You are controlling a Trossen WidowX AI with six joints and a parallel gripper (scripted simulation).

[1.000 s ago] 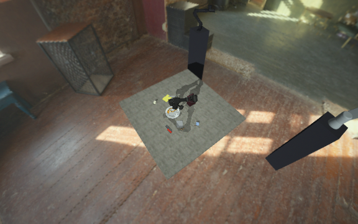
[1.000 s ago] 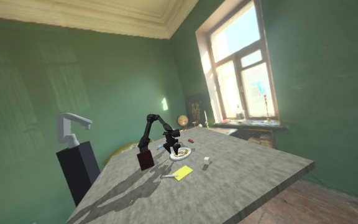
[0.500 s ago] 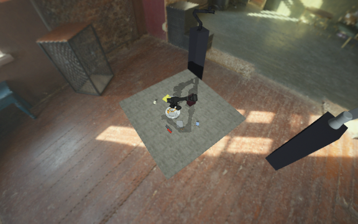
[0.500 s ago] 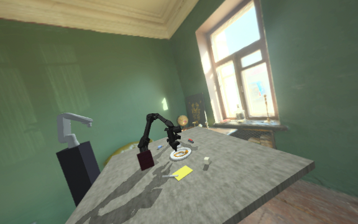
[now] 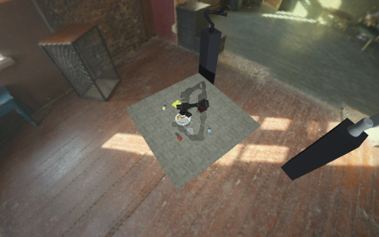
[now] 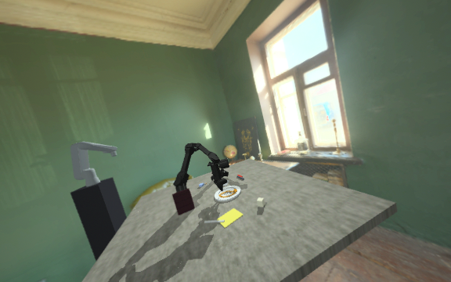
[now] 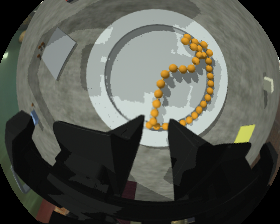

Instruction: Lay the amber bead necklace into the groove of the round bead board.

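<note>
Right now my gripper tip is 40 mm short of the board, 10 mm to the right of it and 40 mm above it. From my gripper tip the other things lie so: grey square: 50 mm ahead, 210 mm to the left, 40 mm below; then white stick: 100 mm behind, 250 mm to the right, 40 mm below; then yellow card: 10 mm behind, 260 mm to the right, 40 mm below.
</note>
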